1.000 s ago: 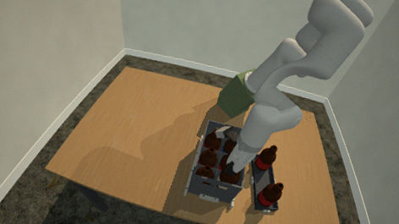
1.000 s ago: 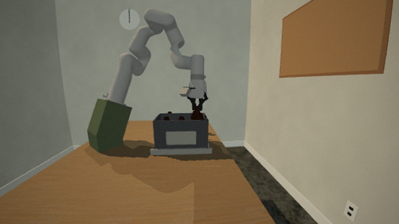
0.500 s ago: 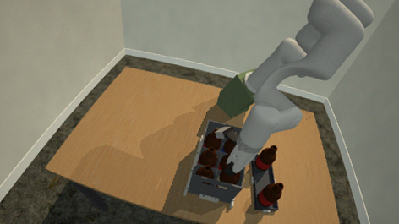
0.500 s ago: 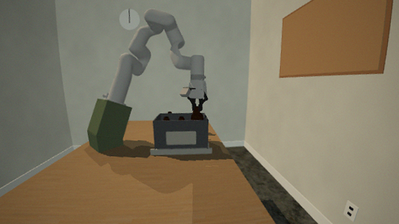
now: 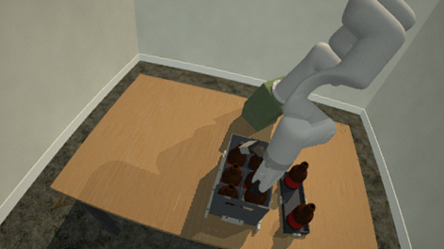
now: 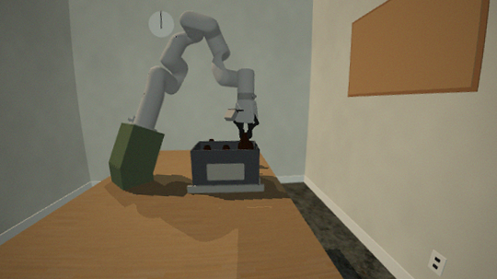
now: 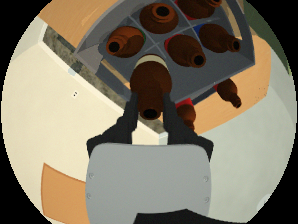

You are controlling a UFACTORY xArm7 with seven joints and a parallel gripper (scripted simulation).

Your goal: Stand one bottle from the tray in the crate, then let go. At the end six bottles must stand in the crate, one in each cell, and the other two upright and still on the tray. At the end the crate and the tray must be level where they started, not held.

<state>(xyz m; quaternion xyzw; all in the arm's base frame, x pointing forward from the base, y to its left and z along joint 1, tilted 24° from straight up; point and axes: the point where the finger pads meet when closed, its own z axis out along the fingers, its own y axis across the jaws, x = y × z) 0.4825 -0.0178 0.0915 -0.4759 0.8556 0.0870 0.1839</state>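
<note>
The bottle is 7 cm below my hand. The rest, counted from my hand: grey crate 8 cm behind, 5 cm to the right, 13 cm below; then narrow tray 11 cm behind, 18 cm to the left, 20 cm below.
</note>
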